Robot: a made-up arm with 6 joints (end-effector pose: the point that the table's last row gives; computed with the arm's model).
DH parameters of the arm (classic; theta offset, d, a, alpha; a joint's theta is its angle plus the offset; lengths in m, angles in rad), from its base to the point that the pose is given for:
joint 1: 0 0.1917 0 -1.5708
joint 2: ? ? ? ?
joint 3: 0 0 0 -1.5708
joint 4: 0 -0.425 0 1.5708
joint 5: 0 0.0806 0 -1.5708
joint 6: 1.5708 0 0 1.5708
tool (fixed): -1.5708 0 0 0
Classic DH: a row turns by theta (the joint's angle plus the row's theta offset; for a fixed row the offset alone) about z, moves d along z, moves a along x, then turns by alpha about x.
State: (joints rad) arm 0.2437 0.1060 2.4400 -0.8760 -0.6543 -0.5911
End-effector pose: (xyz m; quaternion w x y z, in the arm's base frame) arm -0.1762 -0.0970 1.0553 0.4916 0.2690 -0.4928 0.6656
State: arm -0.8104 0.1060 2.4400 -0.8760 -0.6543 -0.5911
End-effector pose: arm -0.1714 0.1053 1.0553 0.7597 -0.0153 -0.5613 0.3280
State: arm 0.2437 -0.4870 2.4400 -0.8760 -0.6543 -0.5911
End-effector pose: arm -0.6124 -0.2054 0.7992 0.3115 0.1032 -0.6576 0.6781
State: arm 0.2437 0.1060 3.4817 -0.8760 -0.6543 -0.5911
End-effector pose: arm -0.3496 -0.1401 0.6670 0.1561 -0.0290 -0.7448 0.6481
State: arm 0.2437 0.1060 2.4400 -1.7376 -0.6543 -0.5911
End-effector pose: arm -0.1795 -0.0309 1.0675 0.2869 0.2091 -0.2144 0.9100
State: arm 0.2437 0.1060 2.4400 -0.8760 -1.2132 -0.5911
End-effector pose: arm -0.1762 -0.0970 1.0553 0.6877 0.1819 -0.3197 0.6259
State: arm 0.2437 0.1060 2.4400 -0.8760 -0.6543 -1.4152
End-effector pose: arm -0.1762 -0.0970 1.0553 0.3427 0.4434 -0.1850 0.8073
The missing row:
joint 2: -1.5708 0 0.5166 3.1416
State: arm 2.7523 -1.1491 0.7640 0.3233 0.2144 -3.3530
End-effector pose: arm 0.6194 -0.1715 0.7949 0.8436 -0.1229 -0.4730 -0.2225
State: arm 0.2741 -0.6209 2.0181 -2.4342 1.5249 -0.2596
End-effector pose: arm -0.6402 -0.1164 0.8625 0.3411 -0.7926 0.1283 -0.4889
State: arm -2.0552 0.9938 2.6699 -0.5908 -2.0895 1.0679
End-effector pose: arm -0.2608 -0.3520 0.9009 0.6828 -0.2621 0.4883 -0.4761
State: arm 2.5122 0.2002 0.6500 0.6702 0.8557 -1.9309
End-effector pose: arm -0.3377 0.3240 0.9279 0.2702 -0.3928 -0.3282 -0.8155
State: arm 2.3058 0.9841 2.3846 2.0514 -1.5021 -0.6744
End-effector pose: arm -0.3172 0.2953 0.9087 0.9522 0.2645 -0.0352 0.1488
